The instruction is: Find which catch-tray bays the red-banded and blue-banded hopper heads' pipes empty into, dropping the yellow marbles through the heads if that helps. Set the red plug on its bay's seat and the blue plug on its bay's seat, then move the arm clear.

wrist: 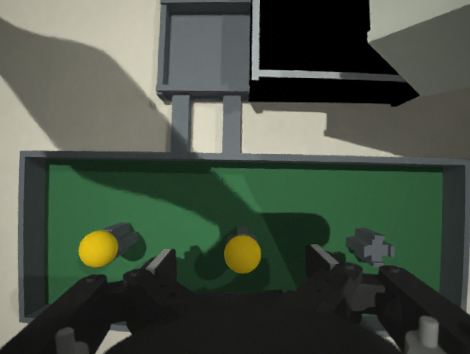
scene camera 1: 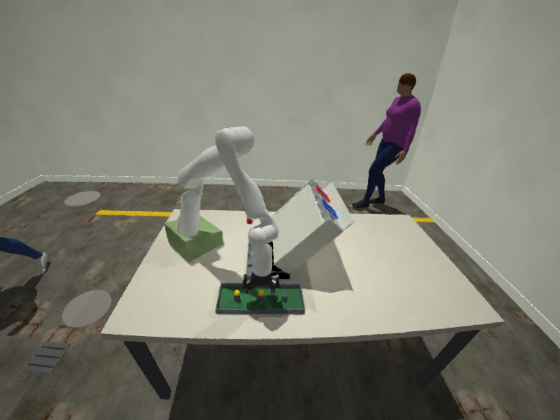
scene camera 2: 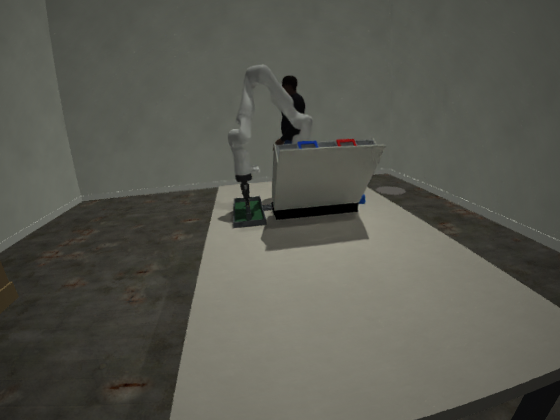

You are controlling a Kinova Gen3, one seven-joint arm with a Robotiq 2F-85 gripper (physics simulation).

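Places are measured from the arm's base along level axes (x right, y ahead, z up), in centimetres.
Pixels of known places: gripper, fingertip midpoint: (wrist: 241, 261) (scene camera 1: 260, 293) (scene camera 2: 246, 203); arm's base at its link origin: (scene camera 1: 188, 232).
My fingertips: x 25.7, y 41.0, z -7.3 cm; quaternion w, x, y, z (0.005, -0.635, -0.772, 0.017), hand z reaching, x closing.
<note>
For each thing: its top centre in the pictures, then the offset to it from my fingertips. "spot": a spot on its surface instead. Level surfaces: height alone.
- green marble tray at its top centre: (wrist: 243, 212) (scene camera 1: 260, 290) (scene camera 2: 253, 206) dx -3.0, dy -0.3, dz -1.7 cm
- middle yellow marble at its top centre: (wrist: 242, 260) (scene camera 1: 260, 291) dx -0.4, dy +0.0, dz +0.8 cm
- right post at a spot on its surface: (wrist: 376, 249) (scene camera 1: 284, 295) spot: dx -1.9, dy +9.9, dz -1.7 cm
- catch tray at a spot on its surface: (wrist: 255, 42) spot: dx -14.7, dy -1.4, dz -0.2 cm
- red plug at its top centre: (scene camera 1: 249, 217) dx -57.7, dy -16.1, dz -0.8 cm
- blue plug at its top centre: (scene camera 2: 361, 195) dx -57.2, dy -6.4, dz -0.8 cm
- Red-banded at a spot on its surface: (scene camera 2: 346, 142) spot: dx -42.8, dy +21.2, dz +29.0 cm
- blue-banded at a spot on its surface: (scene camera 2: 307, 144) spot: dx -27.6, dy +23.5, dz +29.1 cm
- table at its surface level: dz -4.7 cm
My gripper (scene camera 1: 261, 289) (scene camera 2: 247, 212) (wrist: 241, 261) is open, low over the green marble tray (scene camera 1: 225, 303) (scene camera 2: 240, 224) (wrist: 160, 195), its fingers on either side of the middle yellow marble (scene camera 1: 261, 294) (wrist: 242, 254). Another yellow marble (scene camera 1: 237, 293) (wrist: 98, 248) rests on the left post. The right post (scene camera 1: 284, 297) (wrist: 376, 249) is bare. The catch tray (wrist: 255, 42) shows grey and black bays in the wrist view. The red plug (scene camera 1: 249, 220) stands behind the arm. The blue plug (scene camera 2: 362, 199) shows past the housing. Red-banded (scene camera 1: 323, 194) (scene camera 2: 346, 142) and blue-banded (scene camera 1: 330, 209) (scene camera 2: 307, 144) heads sit on top.
The tilted pale housing (scene camera 1: 312, 232) (scene camera 2: 322, 177) stands beside the catch tray and hides the pipes. The green arm base (scene camera 1: 192, 242) is at the back left of the table (scene camera 1: 400, 300) (scene camera 2: 350, 310). A person in purple (scene camera 1: 401, 120) and one in black (scene camera 2: 292, 112) stand beyond the table.
</note>
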